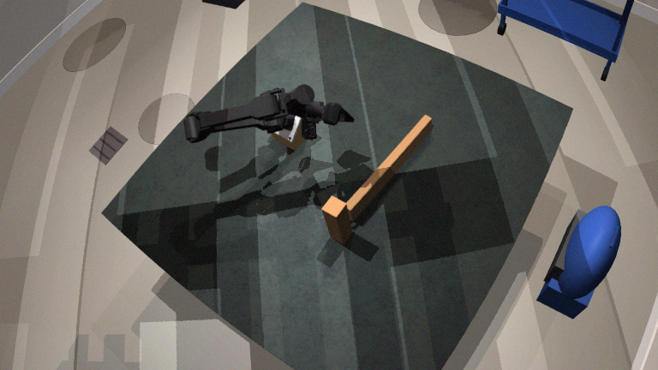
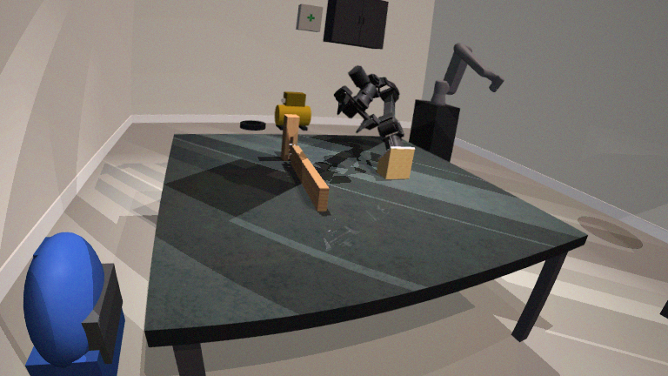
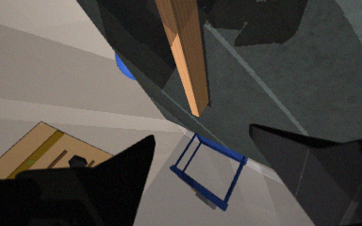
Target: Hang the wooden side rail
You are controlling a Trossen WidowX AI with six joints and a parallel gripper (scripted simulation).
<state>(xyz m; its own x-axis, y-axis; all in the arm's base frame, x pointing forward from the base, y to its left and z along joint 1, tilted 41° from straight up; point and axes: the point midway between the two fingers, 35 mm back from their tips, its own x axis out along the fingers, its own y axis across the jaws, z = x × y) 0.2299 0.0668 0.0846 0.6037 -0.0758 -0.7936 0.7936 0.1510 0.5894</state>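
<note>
The headboard post is 26 cm to the right of my gripper tip, 12 cm below it and 10 cm ahead of it.
</note>
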